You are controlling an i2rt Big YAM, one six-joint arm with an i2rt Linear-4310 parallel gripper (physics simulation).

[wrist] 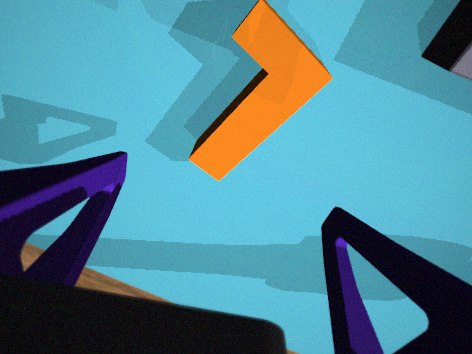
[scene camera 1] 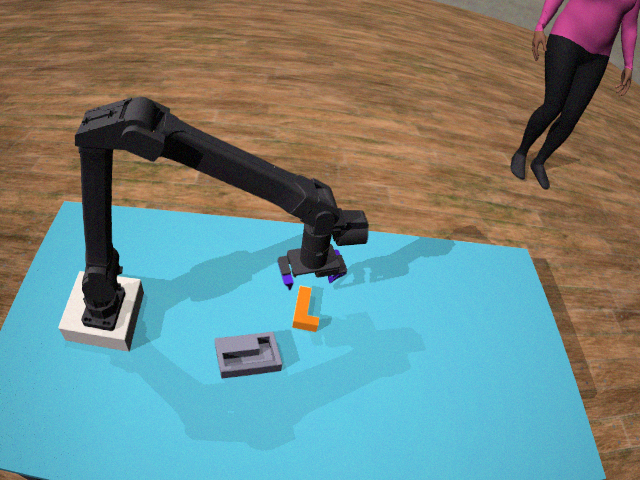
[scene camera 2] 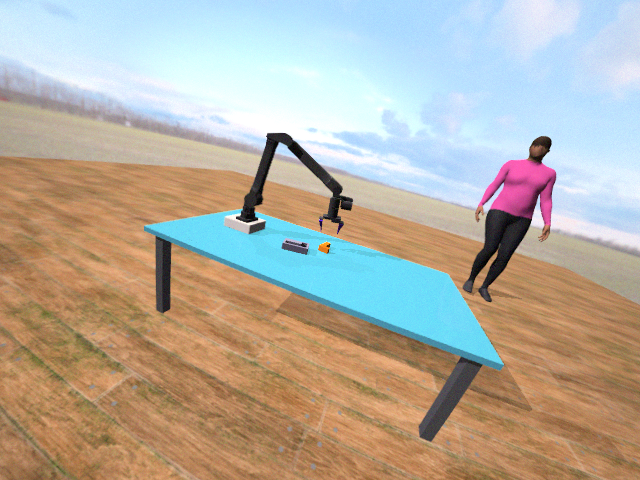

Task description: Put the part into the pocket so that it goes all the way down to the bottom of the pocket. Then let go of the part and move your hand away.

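Frame: origin at the arm's base, x ahead, y left, z up, level; millimetres.
Seen in the pictures: gripper, fingertip midpoint: (wrist: 233, 192) (scene camera 1: 309, 284) (scene camera 2: 329, 232); arm's base, origin of the base link: (scene camera 1: 104, 308) (scene camera 2: 247, 219).
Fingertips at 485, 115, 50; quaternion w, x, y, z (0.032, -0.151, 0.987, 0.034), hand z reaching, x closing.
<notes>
Pixels of each thing's middle, then the offset from my fingertips to it, as dx, dy, dz. Level surfaces: height alone.
- orange L-shaped part, body centre: (wrist: 237, 101) (scene camera 1: 307, 308) (scene camera 2: 326, 247) +10, -3, -92
- grey block, body centre: (scene camera 1: 247, 354) (scene camera 2: 295, 246) -126, -156, -88
- blue table, its level: dz -107
The orange L-shaped part (scene camera 1: 303, 308) (scene camera 2: 323, 248) (wrist: 280, 85) lies on the table, apart from the grey block. The grey block (scene camera 1: 238, 344) (scene camera 2: 295, 249) has an L-shaped pocket in its top, and the pocket holds no part. In the wrist view a corner of the block (wrist: 464, 64) shows at the upper right. My gripper (scene camera 1: 310, 283) (scene camera 2: 329, 231) (wrist: 233, 192) is open and empty, with purple fingers spread wide. It hangs above the table beside the long arm's end of the part, on the side away from the block.
The blue table (scene camera 1: 439, 361) (scene camera 2: 361, 289) carries the arm's white base block (scene camera 1: 98, 338) (scene camera 2: 244, 223) at its left end. A person in a pink top (scene camera 1: 589, 25) (scene camera 2: 524, 188) is beyond the table's far edge. Arm shadows fall across the table.
</notes>
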